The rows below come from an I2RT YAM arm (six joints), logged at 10 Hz.
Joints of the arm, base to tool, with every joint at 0 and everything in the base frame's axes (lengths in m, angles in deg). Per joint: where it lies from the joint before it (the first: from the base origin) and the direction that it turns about. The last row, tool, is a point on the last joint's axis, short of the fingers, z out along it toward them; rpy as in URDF.
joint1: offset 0 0 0.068 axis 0 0 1
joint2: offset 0.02 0.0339 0.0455 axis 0 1 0
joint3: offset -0.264 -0.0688 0 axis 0 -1 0
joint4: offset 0.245 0.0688 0.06 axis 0 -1 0
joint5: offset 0.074 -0.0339 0.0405 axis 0 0 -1
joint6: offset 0.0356 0 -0.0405 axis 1 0 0
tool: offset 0 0 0 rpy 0 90 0
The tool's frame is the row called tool.
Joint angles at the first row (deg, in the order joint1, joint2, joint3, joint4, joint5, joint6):
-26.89, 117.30, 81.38, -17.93, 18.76, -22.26
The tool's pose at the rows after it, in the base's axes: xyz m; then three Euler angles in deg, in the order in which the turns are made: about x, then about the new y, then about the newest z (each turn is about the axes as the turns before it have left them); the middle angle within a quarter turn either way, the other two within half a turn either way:
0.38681, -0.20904, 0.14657, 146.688, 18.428, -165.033
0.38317, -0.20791, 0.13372, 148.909, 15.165, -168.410
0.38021, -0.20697, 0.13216, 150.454, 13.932, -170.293
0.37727, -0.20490, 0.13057, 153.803, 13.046, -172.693
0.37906, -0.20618, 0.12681, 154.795, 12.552, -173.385
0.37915, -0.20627, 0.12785, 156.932, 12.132, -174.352
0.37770, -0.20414, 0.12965, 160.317, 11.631, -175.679
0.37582, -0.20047, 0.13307, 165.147, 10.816, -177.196
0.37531, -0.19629, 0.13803, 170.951, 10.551, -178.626
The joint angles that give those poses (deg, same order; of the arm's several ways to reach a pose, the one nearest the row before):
-26.90, 119.90, 81.38, -18.35, 18.76, -23.11
-26.96, 121.29, 81.36, -21.01, 19.00, -24.58
-27.07, 121.30, 81.43, -23.03, 18.46, -25.54
-27.18, 121.36, 81.78, -25.98, 16.23, -26.46
-27.27, 122.39, 82.70, -26.83, 15.66, -26.74
-27.40, 122.69, 83.79, -29.13, 14.09, -26.98
-27.44, 122.67, 84.66, -32.25, 11.53, -27.16
-27.42, 122.63, 86.00, -36.79, 7.88, -27.18
-27.35, 122.71, 87.79, -41.54, 3.05, -27.18

